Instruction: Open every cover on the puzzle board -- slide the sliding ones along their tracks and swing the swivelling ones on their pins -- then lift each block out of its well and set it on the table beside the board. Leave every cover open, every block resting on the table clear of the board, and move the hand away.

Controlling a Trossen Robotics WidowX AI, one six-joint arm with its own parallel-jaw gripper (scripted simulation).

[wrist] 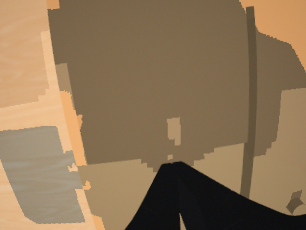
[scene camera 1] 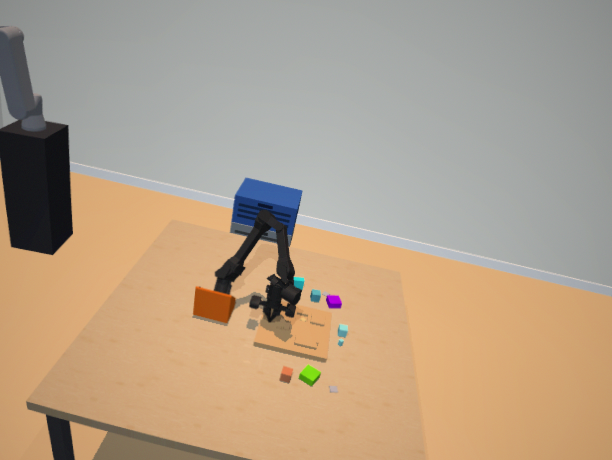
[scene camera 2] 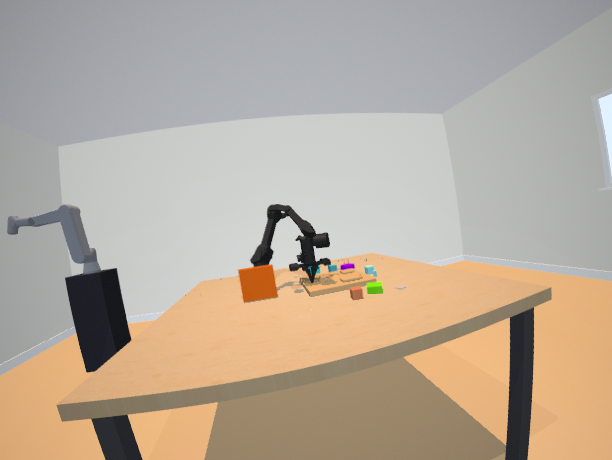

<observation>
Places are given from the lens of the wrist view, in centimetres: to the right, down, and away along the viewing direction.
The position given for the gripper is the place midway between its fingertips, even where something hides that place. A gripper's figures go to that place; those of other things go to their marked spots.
gripper (wrist: 172, 172): 1, 2, 10
wooden puzzle board (wrist: 118, 188): -2, 3, 10
</observation>
